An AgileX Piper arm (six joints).
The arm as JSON. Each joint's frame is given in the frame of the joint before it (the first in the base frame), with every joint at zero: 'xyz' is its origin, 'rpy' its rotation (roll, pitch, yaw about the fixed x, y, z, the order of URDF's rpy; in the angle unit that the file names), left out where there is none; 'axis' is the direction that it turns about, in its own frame. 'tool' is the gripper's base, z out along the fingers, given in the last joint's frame.
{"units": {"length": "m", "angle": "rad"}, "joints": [
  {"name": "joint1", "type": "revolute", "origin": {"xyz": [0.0, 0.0, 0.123]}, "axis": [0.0, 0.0, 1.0]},
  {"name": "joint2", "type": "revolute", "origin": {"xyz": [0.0, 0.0, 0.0], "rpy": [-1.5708, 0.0, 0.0]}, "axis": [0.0, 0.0, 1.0]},
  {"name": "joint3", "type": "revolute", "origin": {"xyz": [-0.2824, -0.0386, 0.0]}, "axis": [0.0, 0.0, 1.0]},
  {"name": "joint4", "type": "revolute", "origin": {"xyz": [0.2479, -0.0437, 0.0], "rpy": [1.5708, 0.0, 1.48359]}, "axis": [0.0, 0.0, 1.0]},
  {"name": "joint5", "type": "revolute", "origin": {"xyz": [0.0, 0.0, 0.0], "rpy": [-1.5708, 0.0, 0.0]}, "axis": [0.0, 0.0, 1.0]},
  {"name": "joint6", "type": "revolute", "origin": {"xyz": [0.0, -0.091, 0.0], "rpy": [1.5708, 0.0, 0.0]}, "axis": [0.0, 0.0, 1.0]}
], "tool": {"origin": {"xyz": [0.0, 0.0, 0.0]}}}
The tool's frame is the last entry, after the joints.
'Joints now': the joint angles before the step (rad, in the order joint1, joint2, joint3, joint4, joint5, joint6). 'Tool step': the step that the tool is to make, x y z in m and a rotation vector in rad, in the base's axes. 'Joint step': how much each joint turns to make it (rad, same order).
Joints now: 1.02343, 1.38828, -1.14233, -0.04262, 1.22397, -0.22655
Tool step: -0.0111, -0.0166, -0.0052, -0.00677, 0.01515, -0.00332
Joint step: 0.00023, -0.06493, 0.07880, 0.00916, -0.00014, 0.00208
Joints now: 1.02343, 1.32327, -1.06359, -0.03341, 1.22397, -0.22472
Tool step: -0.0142, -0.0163, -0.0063, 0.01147, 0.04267, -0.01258
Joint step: 0.00015, -0.07058, 0.08303, 0.04219, 0.00002, 0.00531
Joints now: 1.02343, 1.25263, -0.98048, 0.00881, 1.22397, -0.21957
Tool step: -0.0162, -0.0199, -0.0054, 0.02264, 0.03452, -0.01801
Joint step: 0.00022, -0.09237, 0.09061, 0.04015, 0.00008, 0.01104
